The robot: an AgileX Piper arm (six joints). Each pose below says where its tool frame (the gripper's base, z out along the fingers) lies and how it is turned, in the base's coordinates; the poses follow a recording.
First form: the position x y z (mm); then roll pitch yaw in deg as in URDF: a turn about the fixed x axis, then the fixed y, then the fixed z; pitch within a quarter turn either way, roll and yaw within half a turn.
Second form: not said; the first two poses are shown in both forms.
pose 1, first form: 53.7 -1.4 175.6 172.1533 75.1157 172.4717
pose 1, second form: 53.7 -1.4 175.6 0.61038 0.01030 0.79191 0.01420
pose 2, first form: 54.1 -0.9 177.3 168.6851 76.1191 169.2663
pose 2, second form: 54.1 -0.9 177.3 0.61805 0.01278 0.78578 0.01990
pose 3, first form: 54.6 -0.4 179.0 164.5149 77.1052 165.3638
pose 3, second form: 54.6 -0.4 179.0 0.62594 0.01543 0.77929 0.02584
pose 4, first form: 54.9 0.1 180.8 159.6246 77.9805 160.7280
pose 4, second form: 54.9 0.1 180.8 0.63354 0.01834 0.77283 0.03188
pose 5, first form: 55.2 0.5 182.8 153.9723 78.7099 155.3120
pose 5, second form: 55.2 0.5 182.8 0.64078 0.02156 0.76648 0.03801
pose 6, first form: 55.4 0.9 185.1 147.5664 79.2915 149.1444
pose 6, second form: 55.4 0.9 185.1 0.64778 0.02492 0.76013 0.04431
